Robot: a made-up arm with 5 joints. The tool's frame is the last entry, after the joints.
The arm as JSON. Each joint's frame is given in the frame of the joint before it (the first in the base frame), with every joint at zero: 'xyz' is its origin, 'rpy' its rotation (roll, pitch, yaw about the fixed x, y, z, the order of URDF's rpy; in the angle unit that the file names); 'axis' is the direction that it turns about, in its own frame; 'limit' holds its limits. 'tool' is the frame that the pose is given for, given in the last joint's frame.
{
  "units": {
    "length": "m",
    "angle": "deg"
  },
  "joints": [
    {
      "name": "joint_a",
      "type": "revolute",
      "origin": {
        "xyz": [
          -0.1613,
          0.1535,
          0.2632
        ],
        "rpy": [
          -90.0,
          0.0,
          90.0
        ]
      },
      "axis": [
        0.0,
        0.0,
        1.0
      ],
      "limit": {
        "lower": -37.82,
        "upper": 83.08
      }
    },
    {
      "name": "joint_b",
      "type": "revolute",
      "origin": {
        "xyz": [
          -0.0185,
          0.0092,
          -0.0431
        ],
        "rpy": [
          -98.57,
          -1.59,
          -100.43
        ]
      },
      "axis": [
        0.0,
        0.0,
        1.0
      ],
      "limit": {
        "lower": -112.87,
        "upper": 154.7
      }
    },
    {
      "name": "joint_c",
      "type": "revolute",
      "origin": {
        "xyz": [
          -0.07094,
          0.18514,
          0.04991
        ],
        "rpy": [
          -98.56,
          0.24,
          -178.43
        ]
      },
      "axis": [
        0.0,
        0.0,
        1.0
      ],
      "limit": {
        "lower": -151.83,
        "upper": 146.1
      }
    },
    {
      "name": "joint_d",
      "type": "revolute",
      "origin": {
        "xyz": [
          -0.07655,
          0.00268,
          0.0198
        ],
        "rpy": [
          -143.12,
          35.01,
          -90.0
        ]
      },
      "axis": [
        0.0,
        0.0,
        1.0
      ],
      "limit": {
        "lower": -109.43,
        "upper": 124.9
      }
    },
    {
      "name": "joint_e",
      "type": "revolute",
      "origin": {
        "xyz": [
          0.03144,
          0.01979,
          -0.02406
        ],
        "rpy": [
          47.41,
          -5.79,
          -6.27
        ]
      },
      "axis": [
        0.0,
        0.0,
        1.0
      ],
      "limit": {
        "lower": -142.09,
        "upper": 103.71
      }
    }
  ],
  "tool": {
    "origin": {
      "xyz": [
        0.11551,
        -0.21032,
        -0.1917
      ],
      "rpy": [
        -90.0,
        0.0,
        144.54
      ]
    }
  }
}
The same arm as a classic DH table. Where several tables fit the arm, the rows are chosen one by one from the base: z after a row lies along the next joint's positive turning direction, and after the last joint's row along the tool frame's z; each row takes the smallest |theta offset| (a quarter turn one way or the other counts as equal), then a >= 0, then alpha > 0; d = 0 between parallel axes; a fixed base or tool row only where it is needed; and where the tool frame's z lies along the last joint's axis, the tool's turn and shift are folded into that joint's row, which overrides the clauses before.
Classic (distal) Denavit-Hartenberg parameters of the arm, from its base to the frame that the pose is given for. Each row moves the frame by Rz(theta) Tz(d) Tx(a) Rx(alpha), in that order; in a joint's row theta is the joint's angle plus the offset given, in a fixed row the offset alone. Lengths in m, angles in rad.
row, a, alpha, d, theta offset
base (fixed), 0.1535, -1.5708, 0.2632, 1.5708
joint_a, 0.0056, 1.7204, 0.1152, 1.3845
joint_b, 0.0657, -1.7203, 0.0016, 0
joint_c, -0.0486, -2.2852, -0.2207, -0.9137
joint_d, 0.0268, 0.8321, -0.079, 0.6606
joint_e, 0.2161, 1.5708, -0.2264, -0.4821
tool (fixed), 0, 0, 0.1043, -3.1415
Joint limits (rad, base to tool): -0.6601..1.45 -1.97..2.7 -2.6499..2.5499 -1.9099..2.1799 -2.4799..1.8101

